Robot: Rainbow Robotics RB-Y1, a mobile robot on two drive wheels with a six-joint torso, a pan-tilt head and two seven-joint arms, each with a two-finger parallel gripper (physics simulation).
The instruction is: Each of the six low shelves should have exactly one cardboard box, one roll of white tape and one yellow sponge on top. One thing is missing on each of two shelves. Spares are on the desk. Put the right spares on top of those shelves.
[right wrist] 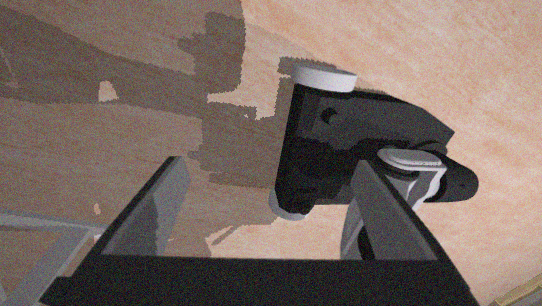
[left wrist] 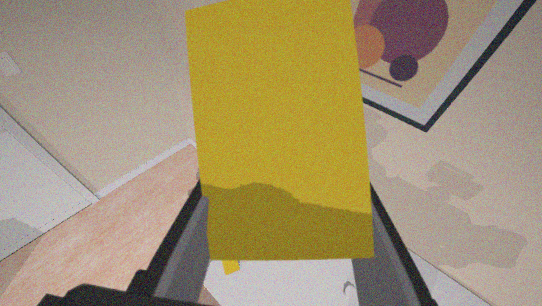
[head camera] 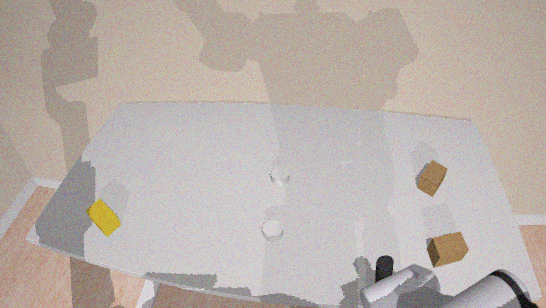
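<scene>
My left gripper [left wrist: 287, 182] is shut on a yellow sponge [left wrist: 282, 115], held in the air; neither shows in the head view. My right gripper [right wrist: 270, 169] is open and empty, above the floor near my own dark base. On the white desk [head camera: 200, 150] [left wrist: 295, 285], another yellow sponge [head camera: 104, 218] [left wrist: 230, 267] lies at the left in the head view. Two rolls of white tape [head camera: 279, 176] [head camera: 272, 229] lie near the middle. Two cardboard boxes [head camera: 432, 178] [head camera: 448, 249] stand at the right. No low shelf can be made out clearly.
My right arm [head camera: 415, 287] is at the lower right in the head view, close to the nearer box. A wall lies behind the desk, with a framed picture [left wrist: 428, 117]. In the right wrist view, my base [right wrist: 340, 150] stands on the wooden floor [right wrist: 475, 75].
</scene>
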